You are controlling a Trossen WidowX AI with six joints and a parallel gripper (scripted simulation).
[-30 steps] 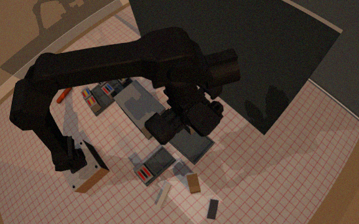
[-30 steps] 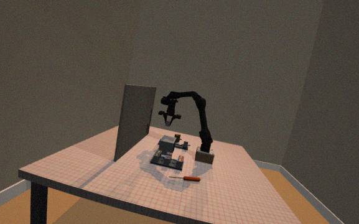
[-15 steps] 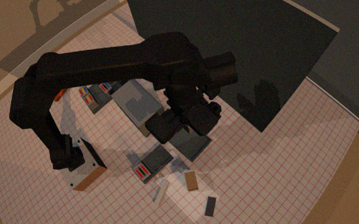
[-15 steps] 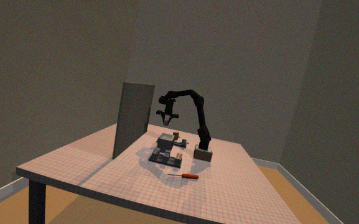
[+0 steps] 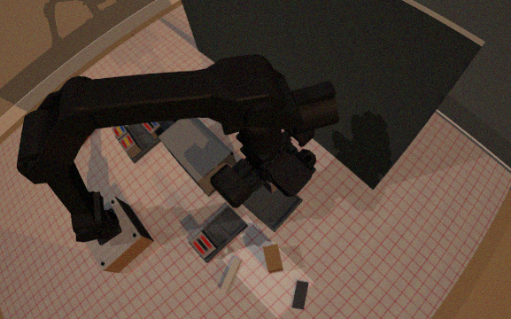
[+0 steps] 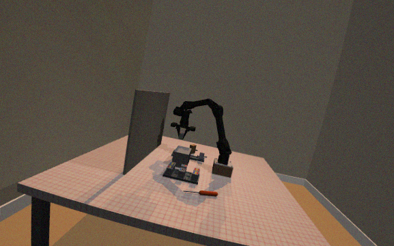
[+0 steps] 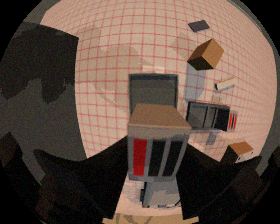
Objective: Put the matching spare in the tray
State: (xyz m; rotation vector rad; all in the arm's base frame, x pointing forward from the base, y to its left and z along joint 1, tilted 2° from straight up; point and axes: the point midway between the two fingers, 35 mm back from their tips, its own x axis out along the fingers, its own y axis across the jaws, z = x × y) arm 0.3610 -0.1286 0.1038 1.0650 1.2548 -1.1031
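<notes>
My gripper tip is 10 mm past the flat dark grey tray and 130 mm above it. From my gripper tip the other things lie so: grey mounted unit 80 mm behind, 180 mm to the left, 80 mm below; dark spare 10 mm to the right, 20 mm above; brown block 80 mm behind, 130 mm to the right, 100 mm below.
</notes>
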